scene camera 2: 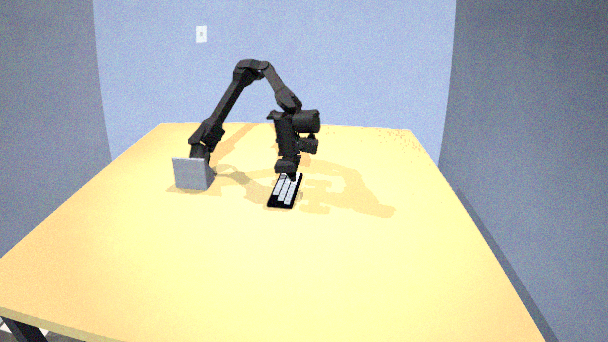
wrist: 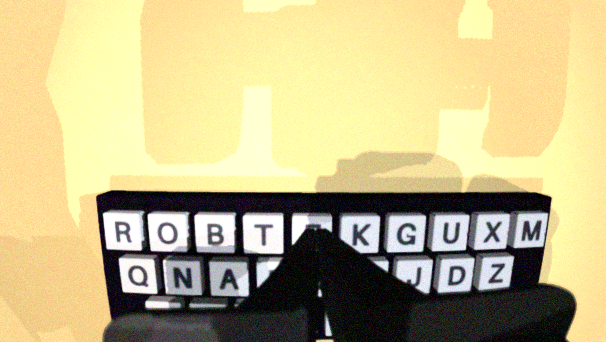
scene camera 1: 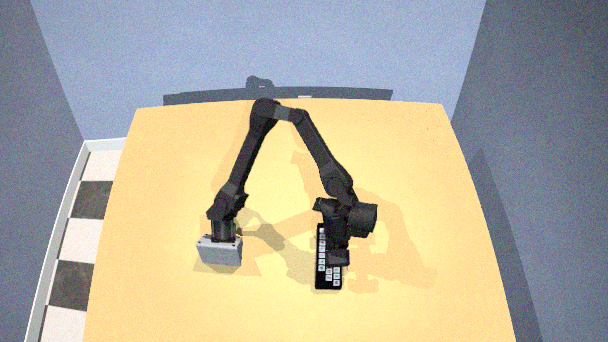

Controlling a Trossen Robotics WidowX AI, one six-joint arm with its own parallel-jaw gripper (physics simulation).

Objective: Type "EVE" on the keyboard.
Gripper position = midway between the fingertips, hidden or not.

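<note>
There is a black keyboard [scene camera 1: 320,280] here. As for my gripper [scene camera 2: 294,181], I find it again in the wrist view [wrist: 315,239], and scene camera 1 has it too [scene camera 1: 338,249].
</note>
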